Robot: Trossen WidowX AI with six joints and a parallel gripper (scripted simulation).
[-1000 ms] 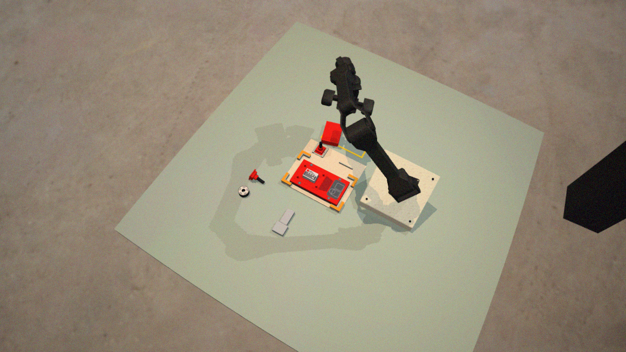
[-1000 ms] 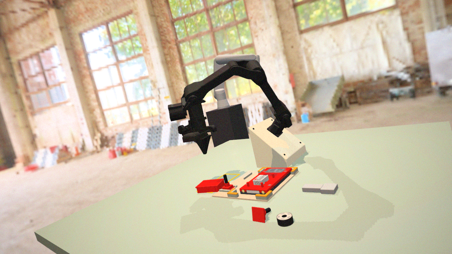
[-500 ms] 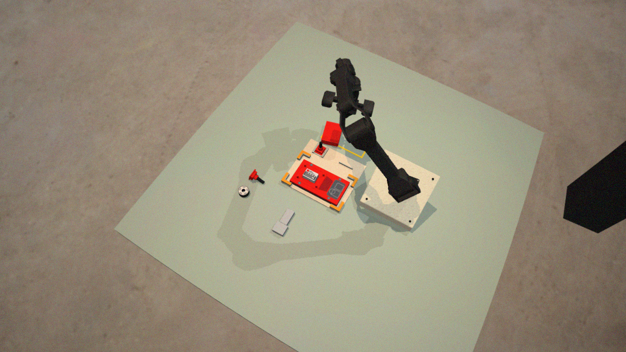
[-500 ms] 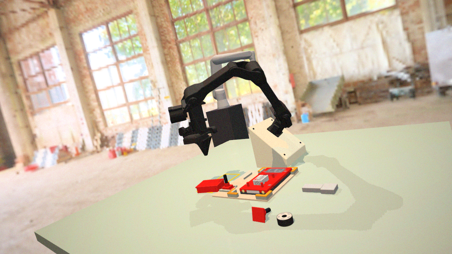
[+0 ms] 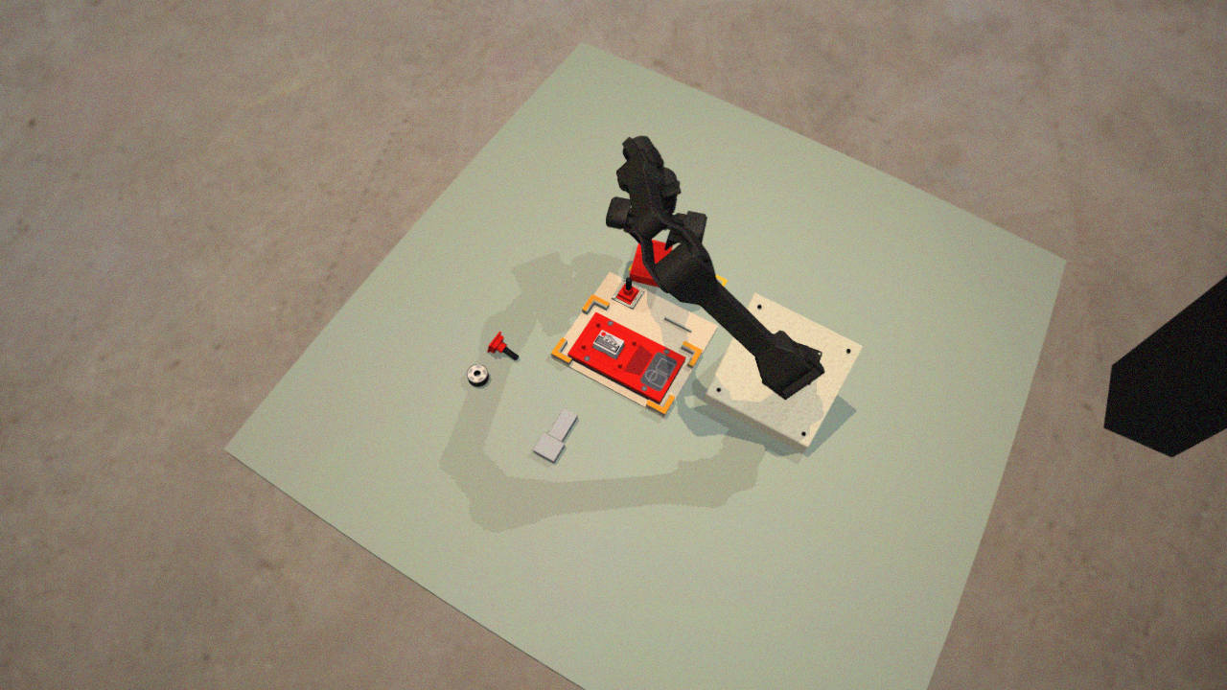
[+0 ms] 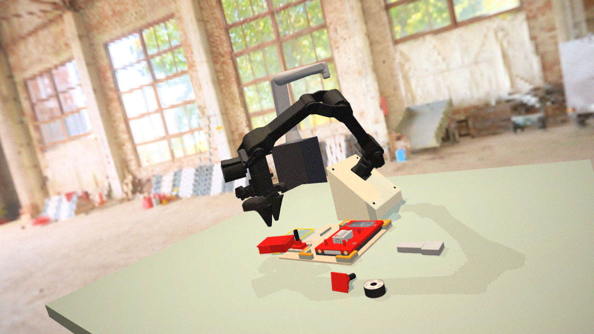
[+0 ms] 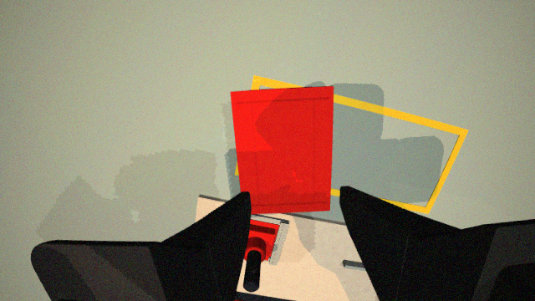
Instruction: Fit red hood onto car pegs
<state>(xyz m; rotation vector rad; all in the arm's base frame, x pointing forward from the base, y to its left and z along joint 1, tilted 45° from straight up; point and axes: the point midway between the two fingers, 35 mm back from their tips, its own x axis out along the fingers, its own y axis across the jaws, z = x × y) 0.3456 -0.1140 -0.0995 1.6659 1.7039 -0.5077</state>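
Now: gripper tip 60 mm above the red hood. From my gripper tip the other things lie so: grey engine block: 220 mm to the left, 50 mm below; wheel: 380 mm to the left, 200 mm ahead, 70 mm below; black pin: 80 mm to the left, 40 mm below, 10 mm ahead.
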